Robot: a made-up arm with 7 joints.
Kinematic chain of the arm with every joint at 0, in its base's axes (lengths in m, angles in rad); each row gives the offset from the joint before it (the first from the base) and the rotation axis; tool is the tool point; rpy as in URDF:
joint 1: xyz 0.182 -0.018 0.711 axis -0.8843 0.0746 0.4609
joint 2: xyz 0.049 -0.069 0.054 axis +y
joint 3: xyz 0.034 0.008 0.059 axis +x
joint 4: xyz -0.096 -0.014 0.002 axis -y
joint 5: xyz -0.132 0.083 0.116 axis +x
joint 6: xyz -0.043 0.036 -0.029 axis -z
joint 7: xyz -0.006 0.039 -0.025 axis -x
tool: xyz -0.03 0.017 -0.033 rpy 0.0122 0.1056 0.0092
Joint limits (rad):
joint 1: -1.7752..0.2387
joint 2: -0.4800..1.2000
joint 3: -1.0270..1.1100
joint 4: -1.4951..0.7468
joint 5: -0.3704..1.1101
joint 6: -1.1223..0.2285
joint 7: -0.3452..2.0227
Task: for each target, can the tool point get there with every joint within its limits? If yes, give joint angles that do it. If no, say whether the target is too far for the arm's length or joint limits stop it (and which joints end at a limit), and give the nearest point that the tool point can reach.
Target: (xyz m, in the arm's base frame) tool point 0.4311 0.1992 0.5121
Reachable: no: joint limits stop it (at a limit: joint 1, joint 2, joint 4, joint 5, joint 6, joint 7) | nearest point 0.3689 0.2112 0.6699 | short by 0.170 m
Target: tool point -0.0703 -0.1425 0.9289
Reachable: yes | joints -0.6874 0.0137 0.8998 -0.1963 0.2758 -0.1935 0.9379
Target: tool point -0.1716 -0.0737 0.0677
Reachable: no: too far | nearest point -0.0562 -0.2260 0.4803 | short by 0.455 m
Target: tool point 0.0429 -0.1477 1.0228
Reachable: yes | joints -1.0306 -0.1114 -0.0157 -0.8508 0.7986 -0.1495 0.5149
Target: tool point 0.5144 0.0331 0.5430
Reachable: no: joint limits stop it (at a limit: joint 1, joint 2, joint 4, joint 5, joint 6, joint 7) | nearest point 0.5149 0.1422 0.7377 | short by 0.223 m
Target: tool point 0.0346 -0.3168 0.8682
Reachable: yes | joints -1.2954 0.4302 0.1578 -0.8834 -0.1168 -0.8624 0.6179
